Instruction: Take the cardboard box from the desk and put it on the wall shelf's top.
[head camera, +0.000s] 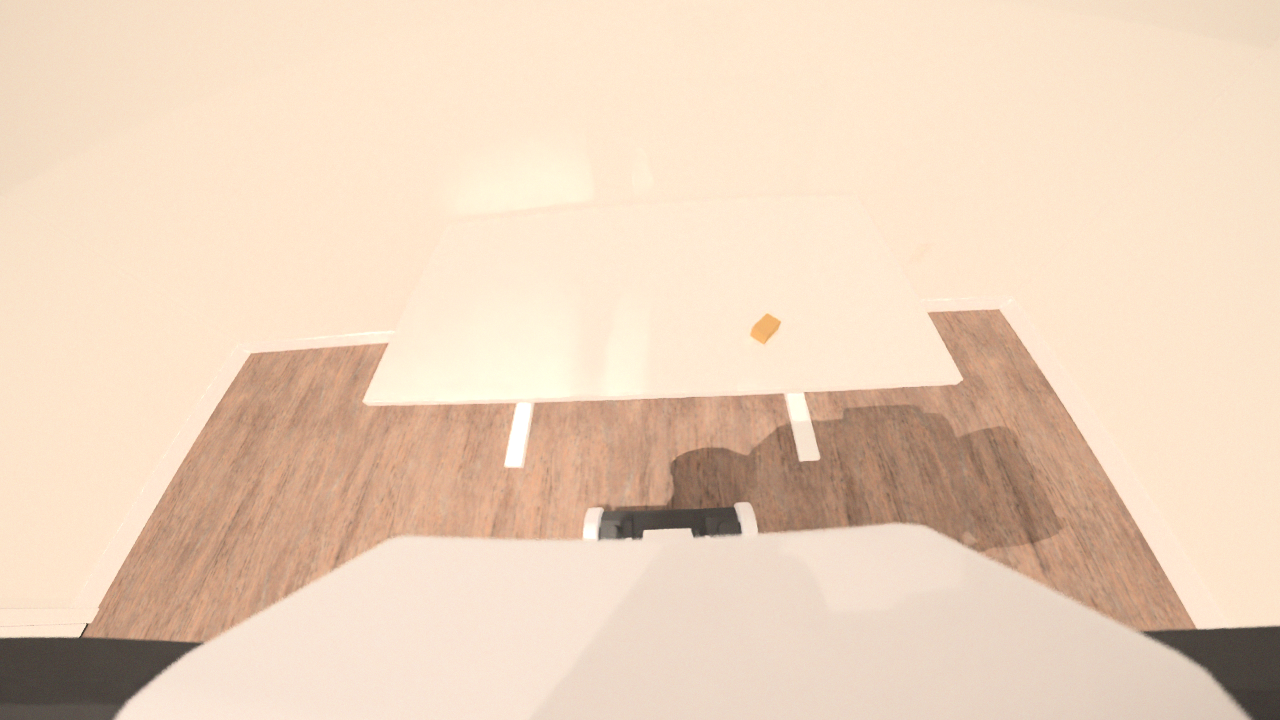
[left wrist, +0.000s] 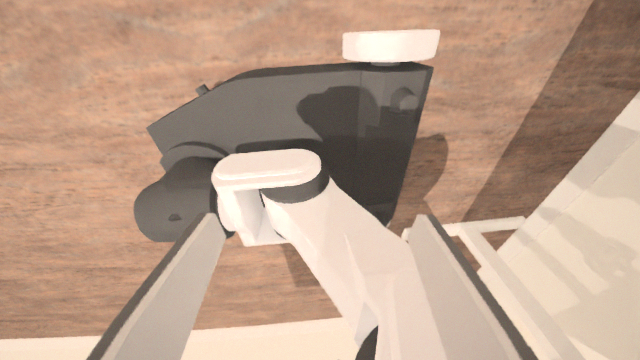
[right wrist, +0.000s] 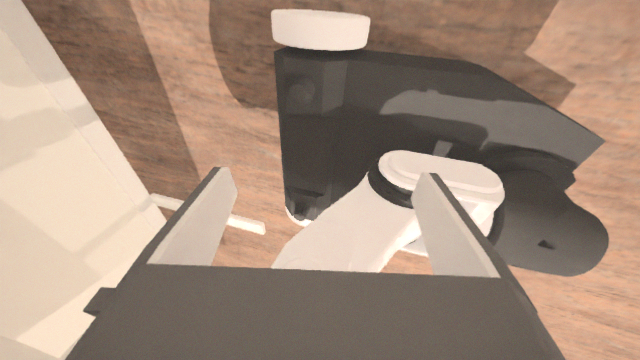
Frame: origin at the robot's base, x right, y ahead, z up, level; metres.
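Seen in the pictures: left gripper, fingertip midpoint: (left wrist: 316, 226); right gripper, fingertip midpoint: (right wrist: 323, 182).
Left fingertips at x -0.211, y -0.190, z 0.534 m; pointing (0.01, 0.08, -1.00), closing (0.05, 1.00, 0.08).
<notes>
A point is followed by its place in that frame.
The cardboard box (head camera: 765, 327) @(y 0.392, x 0.265, z 0.755 m), small and orange-tan, lies on the right part of the white desk (head camera: 501, 304) @(y 0.565, x -0.455, z 0.720 m) in the head view, near its front edge. The wall shelf cannot be made out surely; a brighter patch (head camera: 528, 174) @(y 1.037, x -0.412, z 0.860 m) shows on the pale wall behind the desk's left part. My left gripper (left wrist: 316, 226) @(y -0.190, x -0.211, z 0.534 m) is open, with no object between its fingers. My right gripper (right wrist: 323, 182) @(y -0.117, x 0.237, z 0.540 m) is open and empty too. Both wrist views look down past the fingers on my own base and leg. Neither gripper shows in the head view, and the box does not show in the wrist views.
White desk feet (head camera: 519, 435) (head camera: 803, 429) stand on the wooden floor in front of my base (head camera: 669, 519) @(y 0.041, x 0.003, z 0.191 m). A white foot bar (right wrist: 245, 223) also shows in the right wrist view. Pale walls (head camera: 179, 223) @(y 1.049, x -2.012, z 0.917 m) (head camera: 1118, 223) @(y 0.929, x 1.906, z 0.627 m) rise behind and at both sides of the desk.
</notes>
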